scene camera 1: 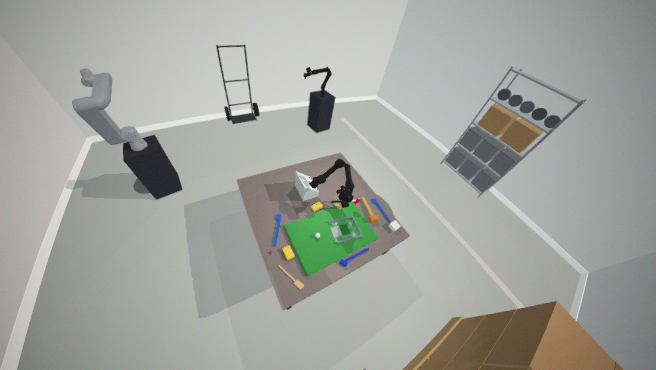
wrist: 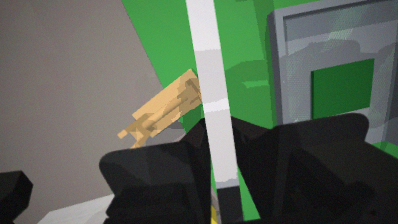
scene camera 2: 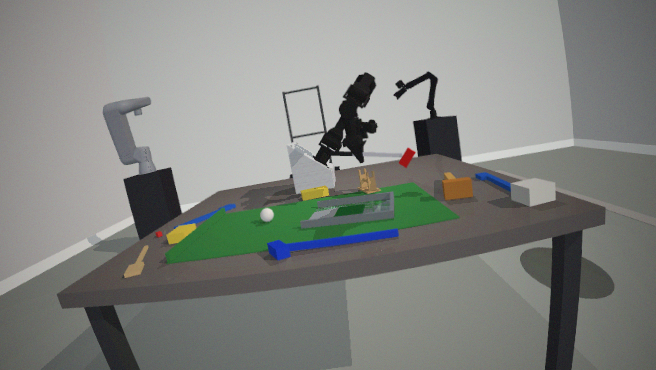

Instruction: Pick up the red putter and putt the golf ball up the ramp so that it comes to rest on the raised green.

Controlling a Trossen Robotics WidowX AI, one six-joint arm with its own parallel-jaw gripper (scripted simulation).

In view: the gripper (scene camera 2: 362, 162), a blue putter (scene camera 2: 278, 249) and a white block (scene camera 2: 532, 192).
The gripper shows as well in the wrist view (wrist: 214, 121). The wrist view does not show the blue putter: it is out of frame. The wrist view does not show the white block: it is out of frame.
